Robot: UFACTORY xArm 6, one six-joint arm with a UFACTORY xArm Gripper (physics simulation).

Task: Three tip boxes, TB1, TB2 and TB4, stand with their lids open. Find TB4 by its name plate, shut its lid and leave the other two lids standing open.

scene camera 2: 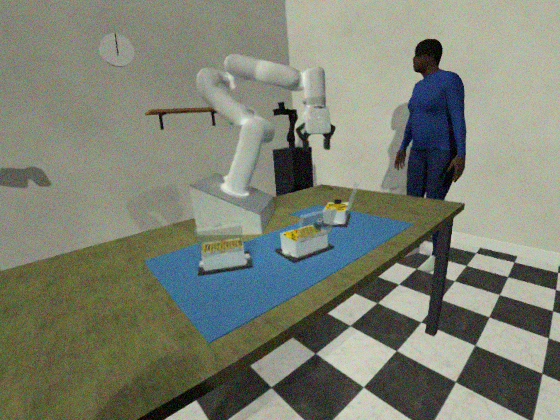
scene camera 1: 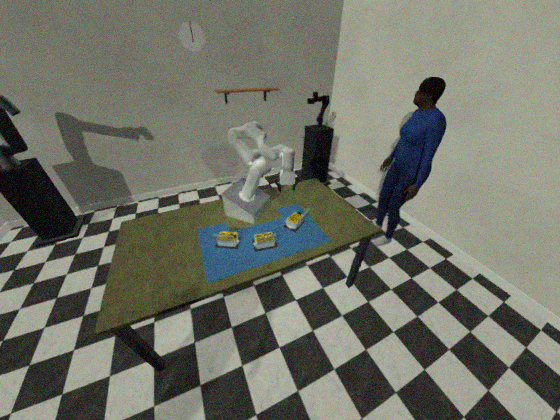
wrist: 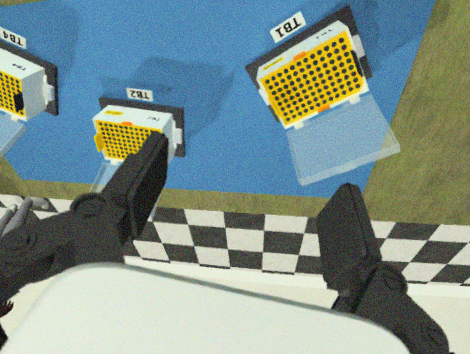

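TB4 is cut off at the wrist view's left edge; its plate reads TB4. By layout it is the left box in the scene views. Its clear lid stands open. TB2, in the middle, has its lid open, partly behind a finger in the wrist view. TB1, at the right and turned, also has its lid open. My gripper is open and empty, high above the table, nearest TB1.
The boxes stand on a blue mat on the green table. The robot's grey base is behind them. A person stands by the right end.
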